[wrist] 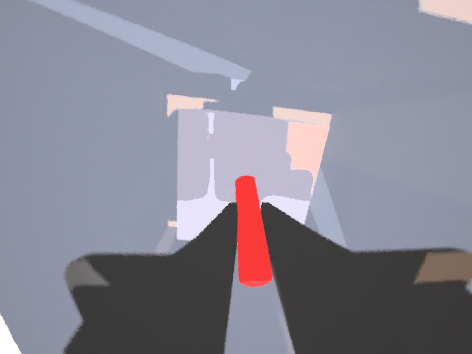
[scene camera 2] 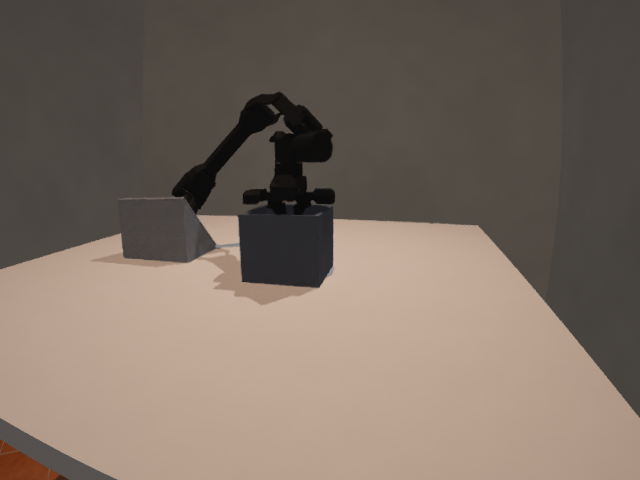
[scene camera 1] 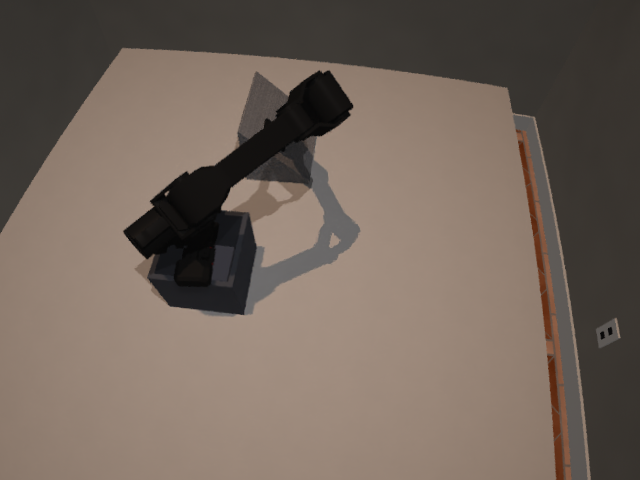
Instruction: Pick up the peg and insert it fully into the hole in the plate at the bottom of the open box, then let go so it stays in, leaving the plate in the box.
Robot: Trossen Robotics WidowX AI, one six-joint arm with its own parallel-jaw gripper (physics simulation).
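Frame: origin at the arm's base, x right, y down, z ahead, level; centimetres.
Seen in the pictures: gripper, fingertip midpoint: (wrist: 248, 209) (scene camera 1: 208, 259); arm's base at its link origin: (scene camera 2: 179, 218).
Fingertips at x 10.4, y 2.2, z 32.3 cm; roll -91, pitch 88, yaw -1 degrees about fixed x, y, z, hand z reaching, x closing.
Pixels of each thing's top centre, then the offset from my fingertips to it. Level surfaces: height alone.
- dark blue-grey open box at its top centre: (wrist: 267, 300) (scene camera 1: 199, 244) (scene camera 2: 288, 209) dx +0.4, dy -5.9, dz +0.0 cm
- pale square plate at its top centre: (wrist: 246, 190) (scene camera 1: 208, 263) dx +0.4, dy +1.8, dz +0.0 cm
- red peg at its top centre: (wrist: 257, 264) dx -0.2, dy -3.9, dz +0.0 cm
- table at its surface level: dy +7.8 cm
The dark blue-grey open box (scene camera 1: 206, 297) (scene camera 2: 280, 250) (wrist: 80, 165) stands upright on the table. The pale square plate (scene camera 1: 223, 262) (wrist: 240, 145) lies at its bottom. My gripper (scene camera 2: 289, 210) (wrist: 248, 209) points down into the box and is shut on the red peg (wrist: 251, 235). In the wrist view, the peg's far end overlaps the plate near its middle. The hole does not show, so I cannot tell whether the peg's tip is in it. In scene camera 2 the box wall hides the fingertips and peg; in scene camera 1 the arm mostly covers them.
A grey wedge-shaped block (scene camera 1: 258, 105) (scene camera 2: 153, 228) stands on the table (scene camera 1: 361, 361) (scene camera 2: 361, 372) near the box, with part of the arm over it. The box walls rise around the fingers. Shadows of the arm fall across the table.
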